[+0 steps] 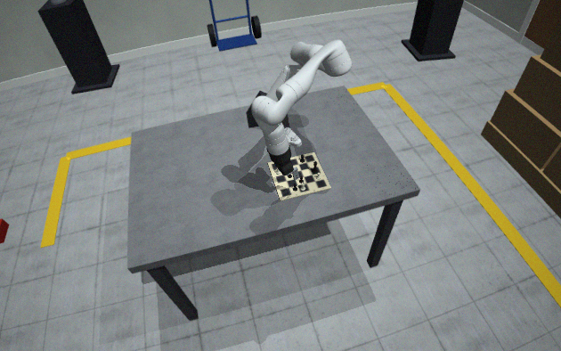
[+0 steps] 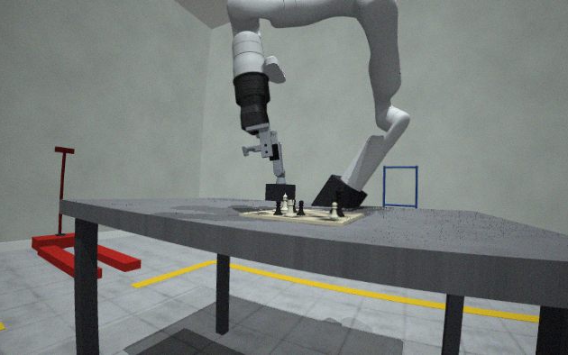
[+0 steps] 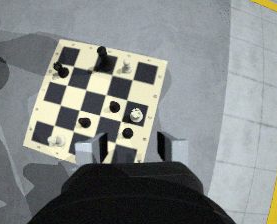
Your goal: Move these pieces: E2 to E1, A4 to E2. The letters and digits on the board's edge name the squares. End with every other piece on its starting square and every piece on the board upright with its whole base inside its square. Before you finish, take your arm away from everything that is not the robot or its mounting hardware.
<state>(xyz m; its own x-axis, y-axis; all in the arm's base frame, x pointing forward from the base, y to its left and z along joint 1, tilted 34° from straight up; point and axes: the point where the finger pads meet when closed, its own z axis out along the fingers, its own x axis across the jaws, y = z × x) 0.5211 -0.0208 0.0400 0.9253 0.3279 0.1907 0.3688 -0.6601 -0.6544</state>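
The tall black piece lies 10 cm behind my hand, 12 cm to the left of it and 10 cm below it. Also, from my hand: white pawn 6 cm behind, 12 cm to the left, 12 cm below; then chessboard 9 cm behind, 4 cm to the left, 14 cm below.
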